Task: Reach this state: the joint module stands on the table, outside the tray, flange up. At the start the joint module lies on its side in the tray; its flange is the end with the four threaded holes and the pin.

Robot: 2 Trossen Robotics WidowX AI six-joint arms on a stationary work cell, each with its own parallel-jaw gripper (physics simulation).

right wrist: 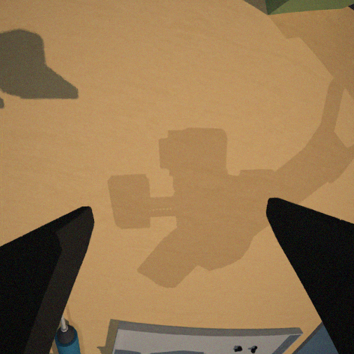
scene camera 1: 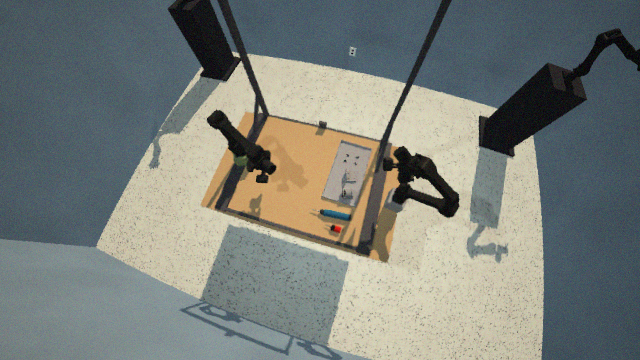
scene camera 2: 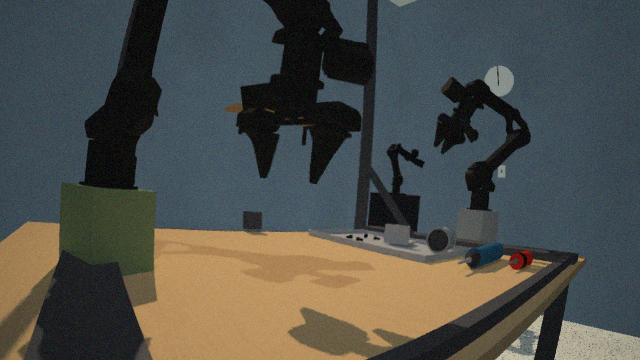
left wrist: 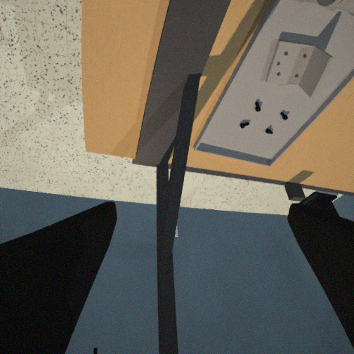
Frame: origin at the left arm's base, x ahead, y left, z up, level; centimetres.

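Seen in the pictures: left gripper, fingertip midpoint: [scene camera 1: 395,162] [scene camera 2: 438,150]; right gripper, fingertip midpoint: [scene camera 2: 286,180]; left arm's base at its link origin: [scene camera 1: 398,198]; right arm's base at its link origin: [scene camera 1: 240,152] [scene camera 2: 108,187].
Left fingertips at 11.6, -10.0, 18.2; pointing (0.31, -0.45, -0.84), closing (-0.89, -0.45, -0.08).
Offsets run from my left fingertips to a thing's middle, as dx, dy, dz.
The joint module {+16.2, +18.1, -25.6} [scene camera 1: 346,194] [scene camera 2: 440,239], a short light cylinder with a dark round end face, lies on its side in the grey tray {+22.1, +3.6, -28.3} [scene camera 1: 332,184] [scene camera 2: 425,259] [left wrist: 215,131], near the tray's front end. Its dark end faces scene camera 2; the threaded holes and pin cannot be made out. My right gripper [scene camera 2: 288,180] [right wrist: 181,210] is open and empty, high above the table to the left of the tray. My left gripper [scene camera 2: 440,148] [left wrist: 203,211] is open and empty, raised at the right side of the table, apart from the module.
A pale angled bracket {+19.0, +5.7, -25.9} [scene camera 1: 348,177] [scene camera 2: 397,234] [left wrist: 295,65] and several black screws are in the tray. A blue-handled tool {+20.1, +33.3, -27.1} [scene camera 1: 336,215] [scene camera 2: 485,255] and a red tool {+15.5, +40.3, -27.4} [scene camera 1: 336,229] [scene camera 2: 521,260] lie on the table in front of it. Dark frame posts rise at the table's back corners.
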